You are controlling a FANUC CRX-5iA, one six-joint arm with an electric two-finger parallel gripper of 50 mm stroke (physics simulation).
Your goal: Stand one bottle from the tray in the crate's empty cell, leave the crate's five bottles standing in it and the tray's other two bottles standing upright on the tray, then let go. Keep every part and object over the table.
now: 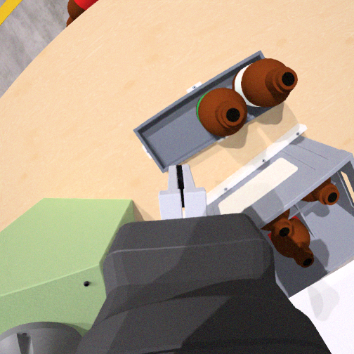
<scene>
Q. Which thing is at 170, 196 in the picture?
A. My gripper.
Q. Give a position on a white-label bottle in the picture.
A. At 267, 82
</scene>
